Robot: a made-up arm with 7 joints.
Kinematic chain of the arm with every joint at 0, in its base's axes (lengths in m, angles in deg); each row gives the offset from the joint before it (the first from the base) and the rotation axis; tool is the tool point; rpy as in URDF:
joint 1: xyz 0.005 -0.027 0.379 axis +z
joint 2: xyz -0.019 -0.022 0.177 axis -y
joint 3: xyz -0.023 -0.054 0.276 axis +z
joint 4: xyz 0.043 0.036 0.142 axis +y
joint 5: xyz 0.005 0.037 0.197 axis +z
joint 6: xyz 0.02 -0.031 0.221 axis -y
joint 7: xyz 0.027 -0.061 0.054 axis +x
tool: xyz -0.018 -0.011 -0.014 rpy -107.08 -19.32 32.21
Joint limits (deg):
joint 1: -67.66..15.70
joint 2: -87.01..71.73
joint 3: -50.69..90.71
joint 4: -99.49..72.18
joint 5: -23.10..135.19
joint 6: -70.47..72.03
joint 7: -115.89..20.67
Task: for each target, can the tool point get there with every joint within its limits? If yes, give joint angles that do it. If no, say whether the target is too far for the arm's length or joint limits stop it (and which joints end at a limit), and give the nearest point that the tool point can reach.
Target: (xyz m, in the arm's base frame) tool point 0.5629 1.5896 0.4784
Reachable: no: too far | nearest point 0.0767 0.7915 0.5895 | short by 0.941 m
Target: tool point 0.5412 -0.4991 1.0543
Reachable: yes | joints -47.67 -58.26 25.71 -8.87 119.54 2.70 5.78
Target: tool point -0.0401 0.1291 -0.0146
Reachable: no: joint limits stop it (at a limit: joint 1, joint 2, joint 4, joint 5, joint 7) | nearest point -0.1615 0.3518 0.2435 | short by 0.362 m
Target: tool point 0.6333 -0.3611 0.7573
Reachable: yes | joints -45.94 -44.40 26.53 47.89 68.98 -38.18 -75.12
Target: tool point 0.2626 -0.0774 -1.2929
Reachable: no: too far | nearest point 0.4765 -0.1193 0.0545 | short by 1.365 m
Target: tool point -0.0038 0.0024 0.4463
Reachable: no: joint limits stop it (at a limit: joint 2, joint 4, joint 5, joint 6) | nearest point -0.1157 0.3761 0.3711 | short by 0.397 m
